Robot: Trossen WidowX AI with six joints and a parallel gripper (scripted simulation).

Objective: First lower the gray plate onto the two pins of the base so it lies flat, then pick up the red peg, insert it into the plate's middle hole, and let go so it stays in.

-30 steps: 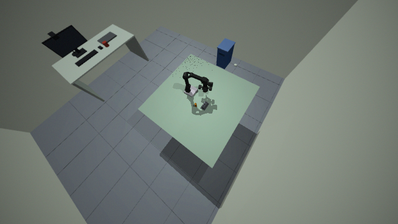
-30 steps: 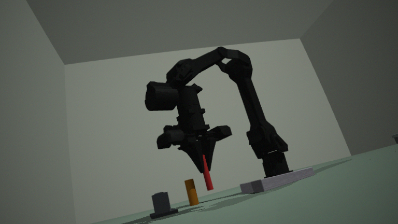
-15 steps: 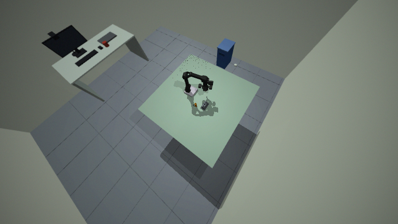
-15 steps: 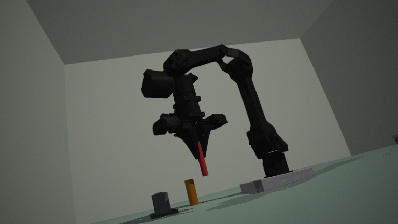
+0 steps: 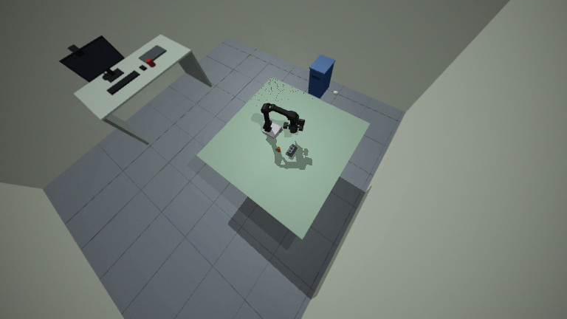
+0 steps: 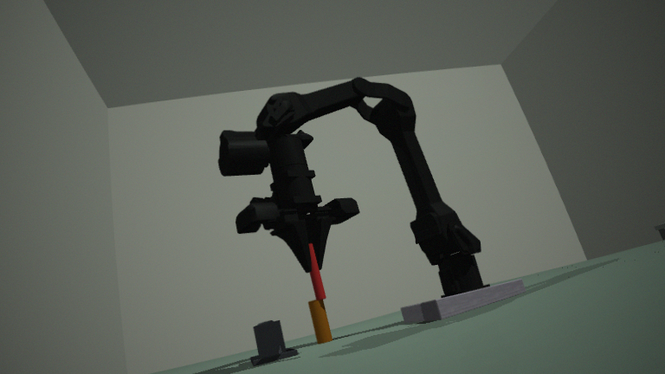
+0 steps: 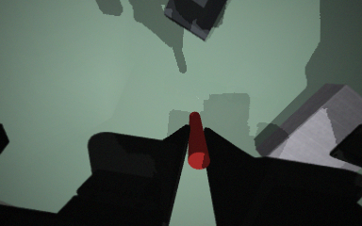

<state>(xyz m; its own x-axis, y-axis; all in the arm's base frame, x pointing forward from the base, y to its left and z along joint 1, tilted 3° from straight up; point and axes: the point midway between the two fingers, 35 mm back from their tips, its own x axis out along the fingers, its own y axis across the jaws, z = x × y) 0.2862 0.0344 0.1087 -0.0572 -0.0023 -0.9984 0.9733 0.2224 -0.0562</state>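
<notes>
My gripper tip is 50 mm short of the gray plate, 160 mm to the left of it and 70 mm above it. Also, from my gripper tip: orange cylinder: 70 mm behind, 210 mm to the right, 70 mm below; red peg: right at my gripper tip.
</notes>
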